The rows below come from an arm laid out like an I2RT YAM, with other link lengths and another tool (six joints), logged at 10 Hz.
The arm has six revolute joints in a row. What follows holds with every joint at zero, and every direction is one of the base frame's.
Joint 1 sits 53.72 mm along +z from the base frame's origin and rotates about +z.
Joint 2 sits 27.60 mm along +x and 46.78 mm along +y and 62.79 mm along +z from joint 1 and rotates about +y.
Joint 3 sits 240.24 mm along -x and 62.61 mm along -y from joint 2 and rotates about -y.
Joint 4 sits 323.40 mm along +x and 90.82 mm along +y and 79.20 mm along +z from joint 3 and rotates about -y.
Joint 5 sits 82.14 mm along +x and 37.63 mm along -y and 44.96 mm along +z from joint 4 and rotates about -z.
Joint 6 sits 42.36 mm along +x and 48.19 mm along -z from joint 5 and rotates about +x.
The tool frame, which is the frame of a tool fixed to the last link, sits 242.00 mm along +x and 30.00 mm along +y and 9.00 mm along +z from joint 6; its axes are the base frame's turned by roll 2.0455, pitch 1.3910 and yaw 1.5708 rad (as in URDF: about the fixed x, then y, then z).
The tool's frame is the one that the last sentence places.
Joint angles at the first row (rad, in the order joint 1, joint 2, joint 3, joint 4, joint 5, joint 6):
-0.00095, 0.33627, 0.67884, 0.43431, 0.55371, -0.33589
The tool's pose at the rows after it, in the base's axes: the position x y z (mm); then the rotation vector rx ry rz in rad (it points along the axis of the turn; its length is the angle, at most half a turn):
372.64 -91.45 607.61 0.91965 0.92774 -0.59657
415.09 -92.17 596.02 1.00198 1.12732 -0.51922
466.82 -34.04 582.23 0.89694 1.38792 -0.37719
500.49 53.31 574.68 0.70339 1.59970 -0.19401
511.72 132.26 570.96 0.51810 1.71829 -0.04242
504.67 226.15 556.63 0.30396 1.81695 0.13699
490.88 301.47 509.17 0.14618 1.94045 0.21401
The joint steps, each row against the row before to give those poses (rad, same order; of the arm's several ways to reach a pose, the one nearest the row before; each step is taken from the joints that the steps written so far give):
-0.00038, 0.16976, 0.23346, -0.29412, 0.02098, 0.09308
0.00265, 0.19342, 0.26017, -0.30479, 0.00343, 0.21744
0.02175, 0.19720, 0.27235, -0.29068, -0.18540, 0.13276
0.04119, 0.17433, 0.22355, -0.17015, -0.23653, 0.04539
0.05497, 0.12248, 0.13736, -0.06829, -0.17314, 0.00038
0.08888, 0.08695, 0.05680, -0.01258, -0.16633, -0.00076
0.11557, 0.06449, 0.00003, -0.04044, -0.04618, -0.00801

